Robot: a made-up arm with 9 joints.
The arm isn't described. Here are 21 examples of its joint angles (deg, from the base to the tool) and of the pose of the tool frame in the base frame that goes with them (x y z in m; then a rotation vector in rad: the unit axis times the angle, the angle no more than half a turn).
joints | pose
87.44 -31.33 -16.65 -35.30 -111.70 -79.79 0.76 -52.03 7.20 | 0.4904 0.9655 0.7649 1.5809 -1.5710 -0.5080
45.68 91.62 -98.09 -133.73 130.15 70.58 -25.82 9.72 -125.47 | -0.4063 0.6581 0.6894 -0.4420 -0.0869 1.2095
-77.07 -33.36 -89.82 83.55 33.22 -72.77 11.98 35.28 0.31 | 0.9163 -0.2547 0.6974 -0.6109 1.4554 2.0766
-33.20 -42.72 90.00 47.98 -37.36 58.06 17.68 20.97 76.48 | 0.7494 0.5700 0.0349 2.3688 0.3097 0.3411
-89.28 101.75 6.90 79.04 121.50 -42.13 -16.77 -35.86 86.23 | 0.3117 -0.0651 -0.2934 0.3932 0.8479 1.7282
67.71 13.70 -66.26 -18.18 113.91 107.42 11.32 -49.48 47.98 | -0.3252 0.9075 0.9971 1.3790 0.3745 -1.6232
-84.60 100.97 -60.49 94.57 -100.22 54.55 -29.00 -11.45 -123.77 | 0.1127 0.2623 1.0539 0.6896 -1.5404 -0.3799
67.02 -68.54 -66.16 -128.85 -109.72 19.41 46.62 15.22 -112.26 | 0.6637 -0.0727 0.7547 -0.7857 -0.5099 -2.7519
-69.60 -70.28 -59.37 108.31 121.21 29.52 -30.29 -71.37 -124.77 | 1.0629 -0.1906 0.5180 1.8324 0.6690 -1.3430
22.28 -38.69 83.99 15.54 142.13 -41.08 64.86 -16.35 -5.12 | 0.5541 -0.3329 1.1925 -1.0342 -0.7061 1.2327
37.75 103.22 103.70 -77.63 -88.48 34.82 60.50 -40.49 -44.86 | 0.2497 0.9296 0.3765 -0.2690 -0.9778 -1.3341
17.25 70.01 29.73 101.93 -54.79 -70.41 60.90 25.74 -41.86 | -0.3462 0.2486 0.2121 0.1449 -0.4777 0.2918
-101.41 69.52 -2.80 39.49 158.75 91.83 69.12 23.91 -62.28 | 0.3541 -0.0525 -0.3014 -0.5640 -2.0065 -0.8083
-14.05 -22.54 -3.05 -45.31 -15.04 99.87 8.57 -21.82 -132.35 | 0.3779 0.5737 0.0603 -0.9006 -2.2753 1.0462
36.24 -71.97 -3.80 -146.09 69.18 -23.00 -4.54 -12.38 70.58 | -0.4296 0.5575 0.6588 1.5042 1.3203 -0.5609
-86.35 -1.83 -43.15 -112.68 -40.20 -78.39 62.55 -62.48 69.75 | -0.4684 0.1410 -0.0876 1.7818 1.4653 0.5269
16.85 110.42 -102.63 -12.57 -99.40 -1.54 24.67 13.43 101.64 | 0.5320 -0.5070 0.8567 -0.0194 -0.4279 -0.4858
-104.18 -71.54 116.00 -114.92 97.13 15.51 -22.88 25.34 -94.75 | -0.5696 -0.0173 0.2082 1.6030 -1.5836 0.7811
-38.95 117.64 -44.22 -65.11 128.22 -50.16 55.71 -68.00 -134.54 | 0.8844 -0.0262 0.0365 -1.4835 -1.7053 1.9615
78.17 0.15 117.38 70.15 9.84 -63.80 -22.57 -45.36 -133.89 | 0.3744 0.8617 0.7817 1.2303 0.7006 -0.9259
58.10 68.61 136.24 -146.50 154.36 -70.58 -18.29 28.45 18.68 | -0.4231 0.2987 0.5277 -2.8513 -0.6741 -0.9043
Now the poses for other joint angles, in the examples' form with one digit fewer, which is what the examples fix.
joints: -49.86 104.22 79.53 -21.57 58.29 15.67 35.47 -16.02 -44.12
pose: 0.437 -0.482 1.146 -2.104 -1.020 1.802
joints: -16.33 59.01 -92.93 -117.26 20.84 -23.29 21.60 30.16 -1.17
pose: -0.291 0.421 0.192 -2.892 -0.215 -1.149
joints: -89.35 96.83 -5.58 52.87 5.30 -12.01 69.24 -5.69 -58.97
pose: 0.103 -0.475 1.069 1.710 1.486 -0.562
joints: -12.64 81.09 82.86 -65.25 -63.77 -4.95 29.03 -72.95 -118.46
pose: 0.571 0.915 0.551 0.134 -0.411 -0.292
